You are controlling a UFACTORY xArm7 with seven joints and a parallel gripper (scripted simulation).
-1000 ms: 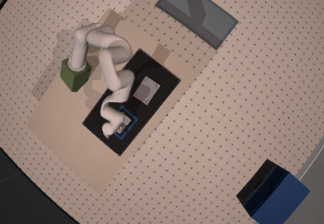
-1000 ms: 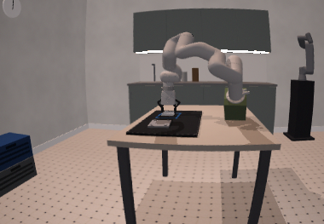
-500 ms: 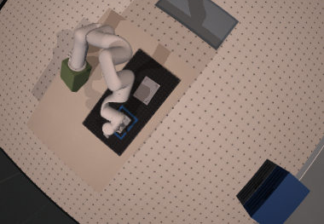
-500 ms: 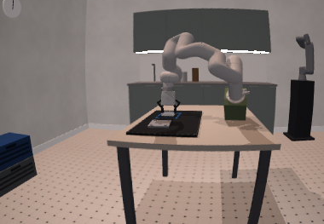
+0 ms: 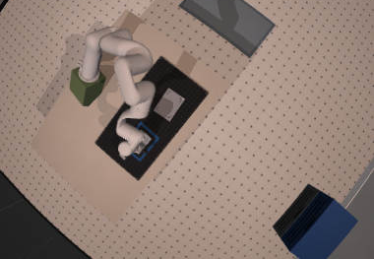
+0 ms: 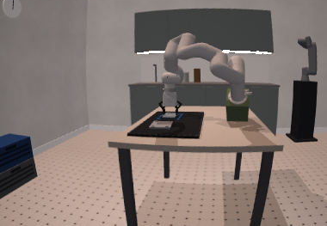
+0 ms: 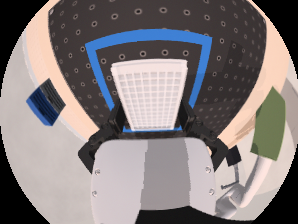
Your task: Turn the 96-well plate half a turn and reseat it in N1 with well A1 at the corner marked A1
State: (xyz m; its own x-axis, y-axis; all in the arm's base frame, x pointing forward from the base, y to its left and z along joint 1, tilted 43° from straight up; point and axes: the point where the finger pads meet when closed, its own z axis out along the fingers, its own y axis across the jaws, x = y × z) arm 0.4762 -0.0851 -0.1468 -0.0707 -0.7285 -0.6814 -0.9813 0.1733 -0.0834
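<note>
Now: hand 1 cm above the white 96-well plate. Also, from my hand: grey plate nest N1 (1 cm ahead, 29 cm to the left, 2 cm below).
</note>
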